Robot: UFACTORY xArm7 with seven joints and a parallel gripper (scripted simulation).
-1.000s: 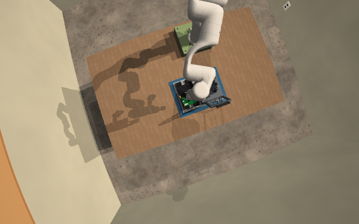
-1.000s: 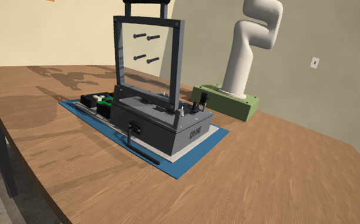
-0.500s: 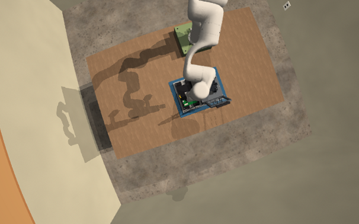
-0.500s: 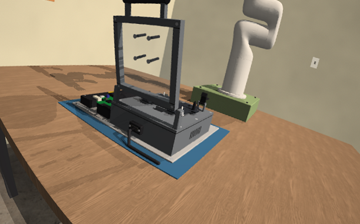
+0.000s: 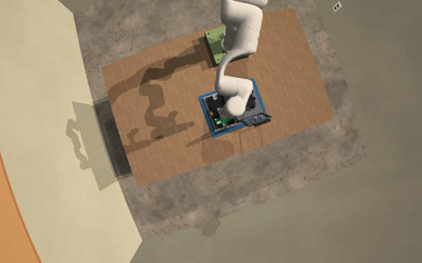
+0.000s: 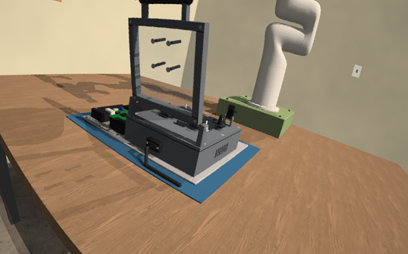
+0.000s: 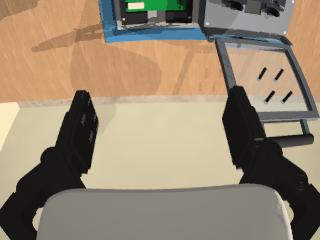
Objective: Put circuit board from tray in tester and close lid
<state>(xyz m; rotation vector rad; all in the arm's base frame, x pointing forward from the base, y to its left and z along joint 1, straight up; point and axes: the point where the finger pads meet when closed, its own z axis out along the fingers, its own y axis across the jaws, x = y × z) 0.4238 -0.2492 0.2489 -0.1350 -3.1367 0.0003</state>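
Right now the green circuit board is 290 mm below my hand. From my hand the other things lie so: latch hook (240 mm to the left, 220 mm below, 80 mm behind); then tester lid (160 mm to the left, 130 mm below, 100 mm ahead).
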